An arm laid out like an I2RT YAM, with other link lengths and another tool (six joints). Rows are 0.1 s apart.
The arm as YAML. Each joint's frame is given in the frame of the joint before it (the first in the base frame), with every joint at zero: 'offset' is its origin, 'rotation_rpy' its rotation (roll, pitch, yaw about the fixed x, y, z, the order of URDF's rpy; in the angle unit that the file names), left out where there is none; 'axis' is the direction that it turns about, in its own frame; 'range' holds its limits. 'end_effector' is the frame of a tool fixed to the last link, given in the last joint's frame.
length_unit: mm
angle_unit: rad
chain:
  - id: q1
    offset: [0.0, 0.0, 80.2]
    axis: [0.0, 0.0, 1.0]
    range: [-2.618, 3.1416]
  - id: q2
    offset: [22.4, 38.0, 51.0]
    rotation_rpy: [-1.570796, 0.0, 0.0]
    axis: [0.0, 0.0, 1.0]
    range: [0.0, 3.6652]
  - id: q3
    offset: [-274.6, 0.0, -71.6]
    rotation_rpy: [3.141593, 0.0, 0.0]
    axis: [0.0, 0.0, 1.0]
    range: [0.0, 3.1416]
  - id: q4
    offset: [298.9, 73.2, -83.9]
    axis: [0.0, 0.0, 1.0]
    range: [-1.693, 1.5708]
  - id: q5
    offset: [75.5, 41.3, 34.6]
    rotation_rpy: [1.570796, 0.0, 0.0]
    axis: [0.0, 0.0, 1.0]
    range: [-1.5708, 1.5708]
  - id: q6
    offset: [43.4, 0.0, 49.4]
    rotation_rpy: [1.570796, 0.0, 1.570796]
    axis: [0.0, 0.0, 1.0]
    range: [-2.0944, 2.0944]
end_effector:
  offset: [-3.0, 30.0, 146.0]
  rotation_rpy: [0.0, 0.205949, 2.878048]
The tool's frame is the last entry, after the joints.
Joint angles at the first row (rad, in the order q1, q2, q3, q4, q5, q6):
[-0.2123 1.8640 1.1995 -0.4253 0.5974 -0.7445]
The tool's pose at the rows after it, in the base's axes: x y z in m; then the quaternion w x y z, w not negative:
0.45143 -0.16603 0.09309 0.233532 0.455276 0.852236 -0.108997
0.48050 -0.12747 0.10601 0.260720 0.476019 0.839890 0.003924
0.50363 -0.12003 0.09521 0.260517 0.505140 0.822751 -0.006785
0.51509 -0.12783 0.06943 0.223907 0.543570 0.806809 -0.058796
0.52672 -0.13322 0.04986 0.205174 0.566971 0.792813 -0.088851
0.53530 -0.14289 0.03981 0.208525 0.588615 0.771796 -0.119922
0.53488 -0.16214 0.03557 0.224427 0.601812 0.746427 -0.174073
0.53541 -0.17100 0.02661 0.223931 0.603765 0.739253 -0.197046
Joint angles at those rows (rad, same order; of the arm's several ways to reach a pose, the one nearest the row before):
[-0.1733 1.7833 1.2492 -0.4686 0.4814 -0.6392]
[-0.1457 1.7551 1.2757 -0.4467 0.3270 -0.5029]
[-0.1073 1.8715 1.3857 -0.4746 0.3934 -0.4101]
[-0.0938 2.0579 1.5755 -0.6182 0.4890 -0.3181]
[-0.0890 2.1980 1.7240 -0.7107 0.5414 -0.2529]
[-0.0874 2.2988 1.8358 -0.7672 0.6131 -0.1935]
[-0.0920 2.3751 1.9075 -0.8013 0.7329 -0.1576]
[-0.0981 2.4271 1.9503 -0.8174 0.7734 -0.1514]

